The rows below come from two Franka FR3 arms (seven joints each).
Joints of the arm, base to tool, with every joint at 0 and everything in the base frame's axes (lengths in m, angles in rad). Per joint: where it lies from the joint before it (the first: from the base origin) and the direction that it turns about. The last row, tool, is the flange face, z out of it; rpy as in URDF.
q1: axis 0 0 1 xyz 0 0 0.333
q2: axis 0 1 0 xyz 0 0 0
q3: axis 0 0 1 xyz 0 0 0.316
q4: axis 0 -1 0 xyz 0.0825 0 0
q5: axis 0 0 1 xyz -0.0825 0 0.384
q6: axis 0 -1 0 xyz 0 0 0
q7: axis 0 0 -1 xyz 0.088 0 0
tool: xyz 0 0 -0.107 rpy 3.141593 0 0
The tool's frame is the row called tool.
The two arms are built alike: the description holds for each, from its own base.
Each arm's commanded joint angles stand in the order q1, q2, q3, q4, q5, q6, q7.
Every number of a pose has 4 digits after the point.
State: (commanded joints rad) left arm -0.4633 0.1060 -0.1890 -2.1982 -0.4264 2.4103 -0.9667; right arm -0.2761 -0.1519 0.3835 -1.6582 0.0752 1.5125 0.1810
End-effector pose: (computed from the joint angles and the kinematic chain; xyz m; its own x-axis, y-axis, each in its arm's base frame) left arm 0.4402 -0.3383 0.3471 0.8056 0.5422 -0.2386 0.5892 -0.7752 0.2279; right arm 0.4983 0.0784 0.6523 0.9973 -0.0734 -0.0080 -0.0735 -0.9971 -0.0173
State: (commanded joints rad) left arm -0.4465 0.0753 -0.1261 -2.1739 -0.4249 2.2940 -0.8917; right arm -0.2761 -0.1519 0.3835 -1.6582 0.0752 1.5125 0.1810
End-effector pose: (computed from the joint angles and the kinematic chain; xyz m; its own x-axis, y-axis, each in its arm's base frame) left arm 0.4582 -0.3056 0.3641 0.8143 0.5197 -0.2585 0.5720 -0.7943 0.2047; right arm 0.4983 0.0784 0.6523 0.9973 -0.0734 -0.0080 -0.0735 -0.9971 -0.0173
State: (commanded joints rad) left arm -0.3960 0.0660 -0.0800 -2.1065 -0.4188 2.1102 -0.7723; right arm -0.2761 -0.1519 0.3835 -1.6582 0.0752 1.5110 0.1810
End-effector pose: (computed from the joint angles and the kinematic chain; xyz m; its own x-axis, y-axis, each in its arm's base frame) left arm 0.4802 -0.2685 0.3848 0.8366 0.4525 -0.3088 0.5174 -0.8378 0.1740; right arm 0.4982 0.0784 0.6522 0.9973 -0.0734 -0.0095 -0.0735 -0.9971 -0.0170
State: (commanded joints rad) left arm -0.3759 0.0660 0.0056 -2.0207 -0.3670 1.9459 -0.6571; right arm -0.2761 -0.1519 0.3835 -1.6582 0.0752 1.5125 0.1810
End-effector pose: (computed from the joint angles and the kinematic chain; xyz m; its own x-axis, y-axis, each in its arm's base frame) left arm 0.5060 -0.2224 0.4108 0.8652 0.3875 -0.3183 0.4492 -0.8811 0.1482; right arm 0.4983 0.0784 0.6523 0.9973 -0.0734 -0.0080 -0.0735 -0.9971 -0.0173
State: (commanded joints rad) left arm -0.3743 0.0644 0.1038 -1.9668 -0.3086 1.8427 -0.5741; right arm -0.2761 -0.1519 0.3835 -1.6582 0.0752 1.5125 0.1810
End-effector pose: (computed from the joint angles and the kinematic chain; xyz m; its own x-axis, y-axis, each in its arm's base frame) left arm 0.5247 -0.1713 0.4281 0.8769 0.3669 -0.3105 0.4179 -0.9011 0.1157; right arm 0.4983 0.0784 0.6523 0.9973 -0.0734 -0.0080 -0.0735 -0.9971 -0.0173
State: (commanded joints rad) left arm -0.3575 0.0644 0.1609 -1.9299 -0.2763 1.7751 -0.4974; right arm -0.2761 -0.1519 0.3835 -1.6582 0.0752 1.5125 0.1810
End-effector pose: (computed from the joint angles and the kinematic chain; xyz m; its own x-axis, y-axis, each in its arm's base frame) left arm 0.5350 -0.1321 0.4401 0.8863 0.3442 -0.3100 0.3913 -0.9144 0.1035; right arm 0.4983 0.0784 0.6523 0.9973 -0.0734 -0.0080 -0.0735 -0.9971 -0.0173
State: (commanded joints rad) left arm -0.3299 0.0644 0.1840 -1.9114 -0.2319 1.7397 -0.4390; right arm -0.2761 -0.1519 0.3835 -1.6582 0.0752 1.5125 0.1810
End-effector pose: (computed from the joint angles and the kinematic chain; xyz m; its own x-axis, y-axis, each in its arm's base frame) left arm 0.5404 -0.1020 0.4455 0.8972 0.3249 -0.2990 0.3629 -0.9283 0.0804; right arm 0.4983 0.0784 0.6523 0.9973 -0.0734 -0.0080 -0.0735 -0.9971 -0.0173
